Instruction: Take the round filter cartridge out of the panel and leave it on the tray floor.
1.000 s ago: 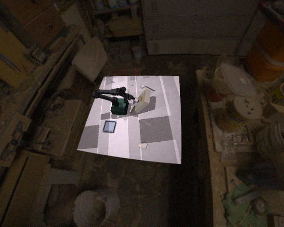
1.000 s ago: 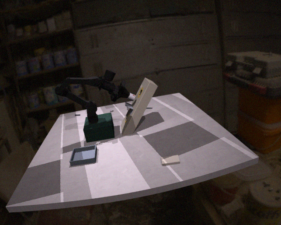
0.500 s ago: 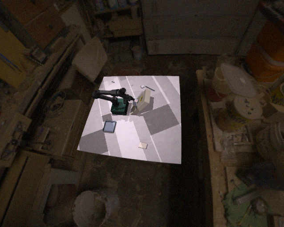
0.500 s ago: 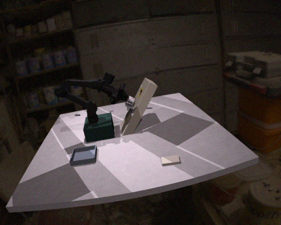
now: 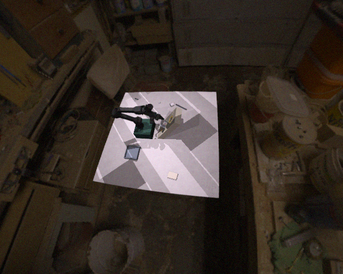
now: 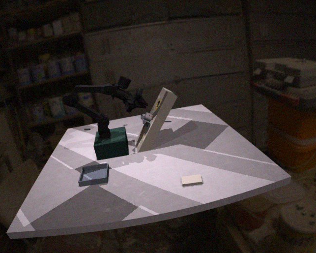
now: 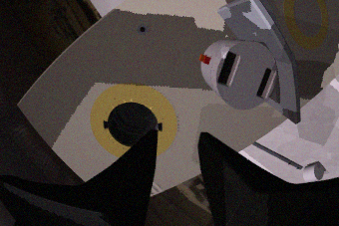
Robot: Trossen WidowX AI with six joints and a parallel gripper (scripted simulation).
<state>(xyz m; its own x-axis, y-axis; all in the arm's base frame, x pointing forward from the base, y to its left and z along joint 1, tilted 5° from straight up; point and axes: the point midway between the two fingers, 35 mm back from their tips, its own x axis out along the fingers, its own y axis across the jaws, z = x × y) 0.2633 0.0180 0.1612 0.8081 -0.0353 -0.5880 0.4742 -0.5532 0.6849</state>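
Now: the round filter cartridge 1 cm behind my gripper tip and 6 cm below it. From my gripper tip the other things lie so: beige service panel: 4 cm ahead, 8 cm below; then ledge: 2 cm behind, 10 cm below; then dark tray: 35 cm behind, 29 cm to the right, 24 cm below.
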